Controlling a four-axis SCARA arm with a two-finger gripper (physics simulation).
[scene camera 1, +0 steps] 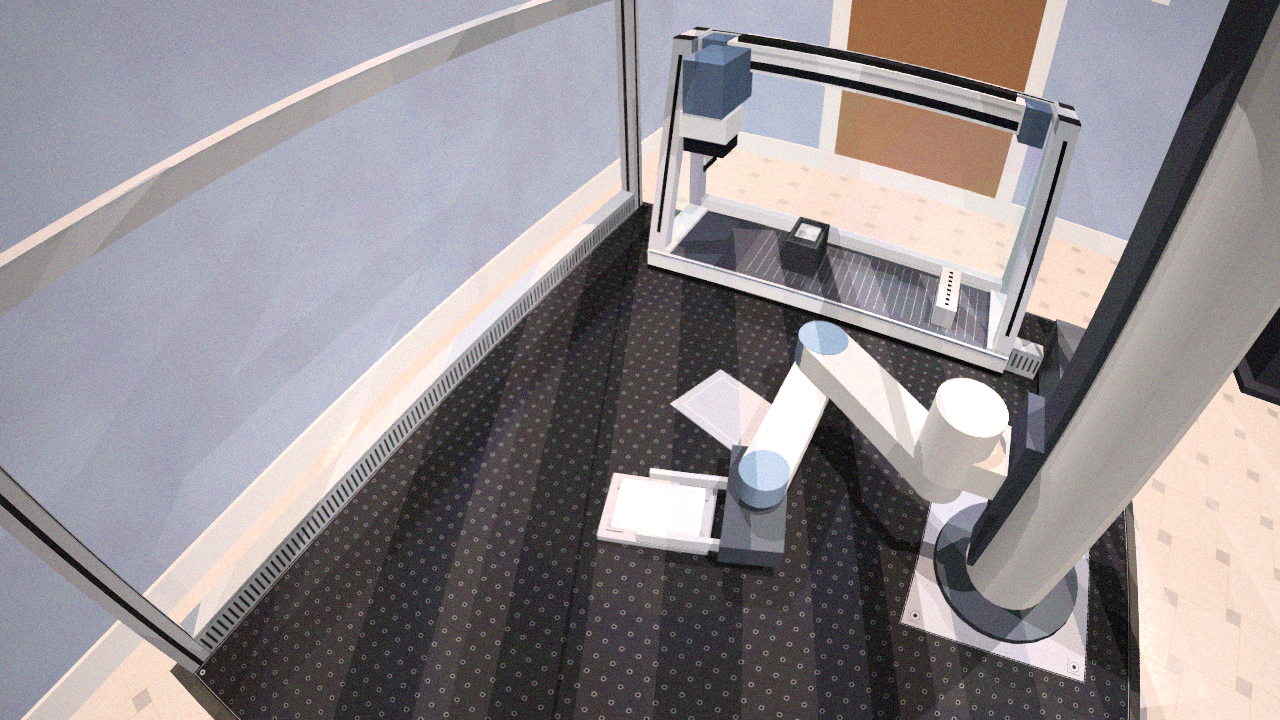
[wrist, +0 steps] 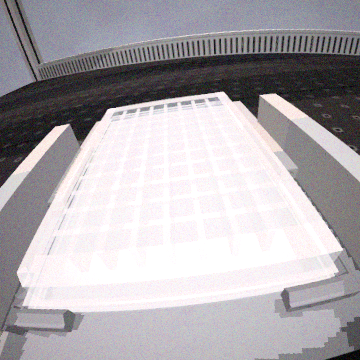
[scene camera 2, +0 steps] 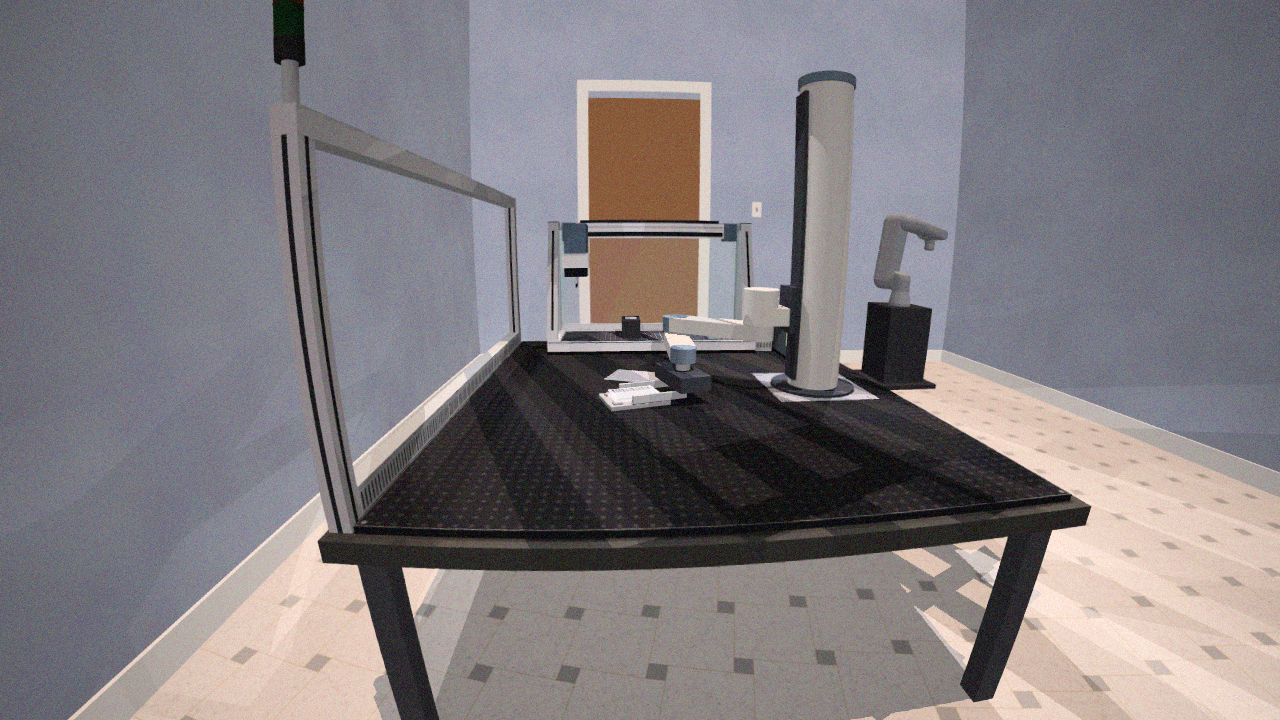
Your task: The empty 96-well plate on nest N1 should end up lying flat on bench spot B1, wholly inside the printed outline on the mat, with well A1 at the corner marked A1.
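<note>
The white 96-well plate lies flat on nest N1, whose light base and corner clips show in the wrist view. My gripper is low over the nest, one long finger along each long side of the plate. The fingers stand close in at its lower edges, and the gripper looks shut on it; the pads are hidden. The pale mat of spot B1 lies behind the nest with a thin printed outline. My arm hides part of it. The A1 mark is too small to read.
My arm's forearm reaches over the mat's right side from the thick column. A gantry machine stands at the back with a black block on its deck. A framed clear screen runs along the left.
</note>
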